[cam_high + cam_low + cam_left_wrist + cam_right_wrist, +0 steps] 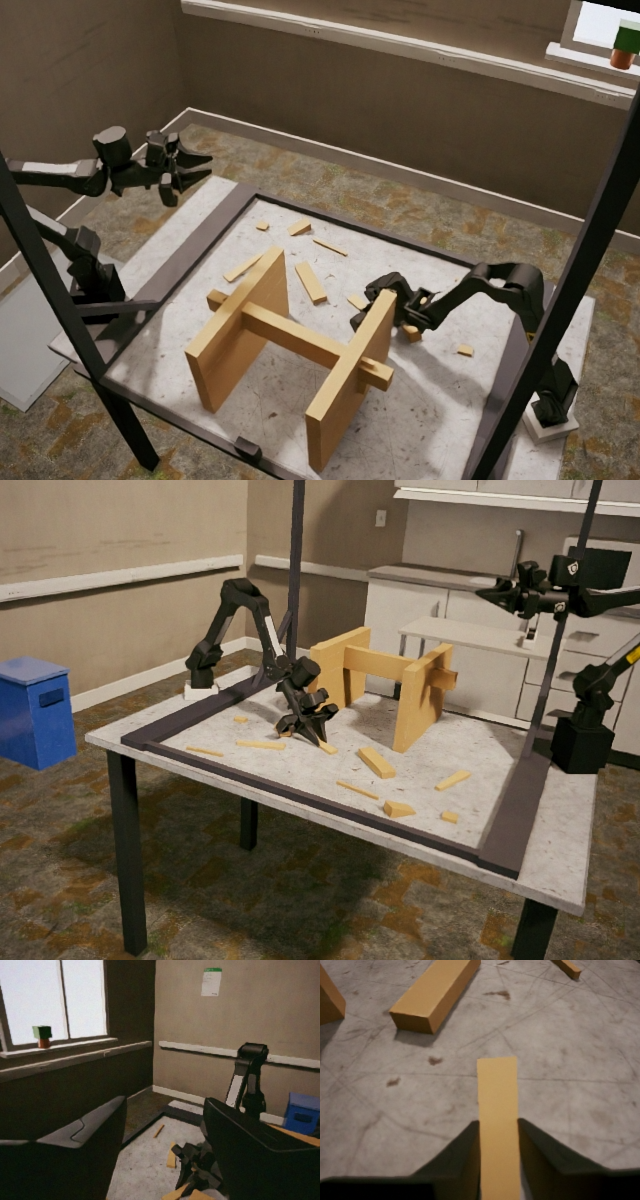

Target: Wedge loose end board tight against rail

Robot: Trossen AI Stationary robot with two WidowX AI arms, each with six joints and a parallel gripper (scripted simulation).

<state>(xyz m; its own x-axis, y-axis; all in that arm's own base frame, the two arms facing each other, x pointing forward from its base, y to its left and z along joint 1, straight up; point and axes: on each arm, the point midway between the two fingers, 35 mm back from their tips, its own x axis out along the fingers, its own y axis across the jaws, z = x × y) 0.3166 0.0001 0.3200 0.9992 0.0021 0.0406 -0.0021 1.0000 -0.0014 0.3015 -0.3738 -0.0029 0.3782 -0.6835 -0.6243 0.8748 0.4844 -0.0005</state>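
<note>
Right now the small block is 30 mm behind my right hand, 110 mm to the right of it and 20 mm below it. Round my right hand: thin strip 200 mm ahead, 170 mm to the left, 20 mm below; then flat block 60 mm ahead, 180 mm to the left, 20 mm below; then rail 240 mm behind, 120 mm to the left, 150 mm above.
</note>
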